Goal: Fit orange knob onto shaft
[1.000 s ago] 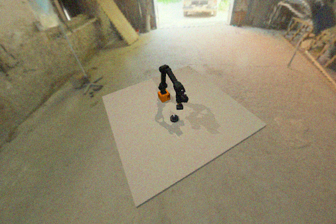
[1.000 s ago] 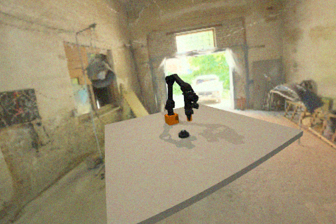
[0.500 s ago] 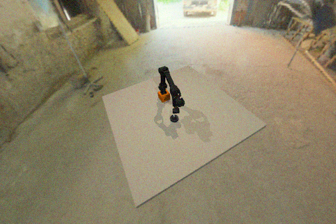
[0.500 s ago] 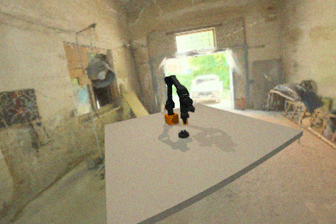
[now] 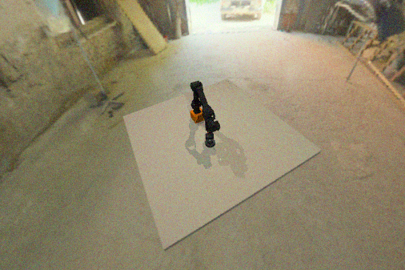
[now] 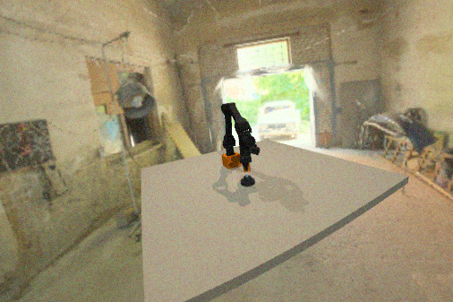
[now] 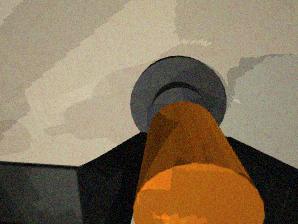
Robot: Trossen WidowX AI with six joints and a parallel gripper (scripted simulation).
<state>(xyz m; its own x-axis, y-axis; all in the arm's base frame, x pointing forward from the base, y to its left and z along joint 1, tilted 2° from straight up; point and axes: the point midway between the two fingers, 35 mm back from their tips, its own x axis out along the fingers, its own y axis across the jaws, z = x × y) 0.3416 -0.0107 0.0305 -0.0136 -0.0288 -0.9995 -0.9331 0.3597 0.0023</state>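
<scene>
Right now my gripper tip is 6 cm above the round black pedestal. Round my gripper tip: orange knob 3 cm above.
</scene>
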